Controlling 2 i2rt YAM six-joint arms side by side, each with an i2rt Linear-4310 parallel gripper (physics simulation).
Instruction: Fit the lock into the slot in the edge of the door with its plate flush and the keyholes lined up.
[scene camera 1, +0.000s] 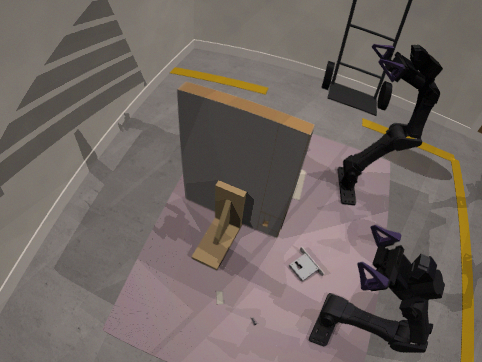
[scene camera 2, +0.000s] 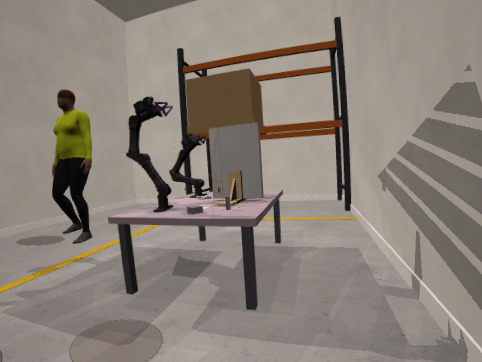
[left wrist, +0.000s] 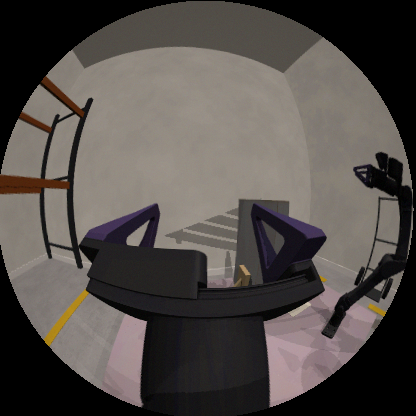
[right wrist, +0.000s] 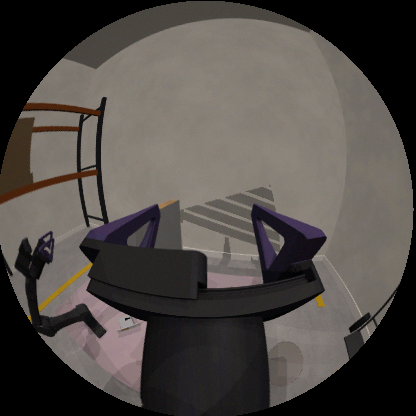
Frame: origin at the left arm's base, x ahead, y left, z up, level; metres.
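Seen in the pictures: left gripper, fingertip midpoint: (scene camera 1: 366, 243) (scene camera 2: 203, 135) (left wrist: 204, 208) (right wrist: 52, 234); right gripper, fingertip midpoint: (scene camera 1: 375, 52) (scene camera 2: 170, 105) (left wrist: 353, 170) (right wrist: 205, 208); left arm's base at its link origin: (scene camera 1: 327, 319) (right wrist: 92, 323); right arm's base at its link origin: (scene camera 1: 346, 186) (scene camera 2: 163, 209) (left wrist: 333, 322).
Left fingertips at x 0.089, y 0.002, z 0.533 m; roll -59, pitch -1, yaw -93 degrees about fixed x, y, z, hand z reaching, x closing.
Observation:
Offsets run from my left fingertips to a thing's top centre. Level surfaces: height alone.
The lock {dz -0.507, dx +0.071, dy -0.159 m} (scene camera 1: 304, 268) (right wrist: 128, 325), a light grey case with a dark keyhole and a plate on one side, lies flat on the pink table. It is apart from the door and both grippers. The grey door {dz +0.009, dx +0.401, dy -0.240 m} (scene camera 1: 235, 145) (scene camera 2: 245, 150) (left wrist: 247, 235) (right wrist: 173, 232) stands upright, with a small keyhole cutout low near one edge; its slot is hidden. My left gripper (scene camera 1: 366, 246) (scene camera 2: 200, 140) (left wrist: 204, 208) is open and empty, raised to the right of the lock in scene camera 1. My right gripper (scene camera 1: 377, 54) (scene camera 2: 164, 108) (right wrist: 205, 208) is open and empty, high up.
A wooden bracket (scene camera 1: 204, 255) (scene camera 2: 237, 177) stands against the door's face. A pale piece {dz -0.532, dx +0.262, dy -0.506 m} (scene camera 1: 299, 186) lies behind the door. A small pale block {dz -0.531, dx +0.289, dy +0.078 m} (scene camera 1: 220, 298) and a small dark piece {dz -0.523, dx +0.148, dy +0.107 m} (scene camera 1: 254, 321) lie on the table {dz -0.533 m} (scene camera 1: 165, 305). A hand truck (scene camera 1: 353, 99) stands beyond.

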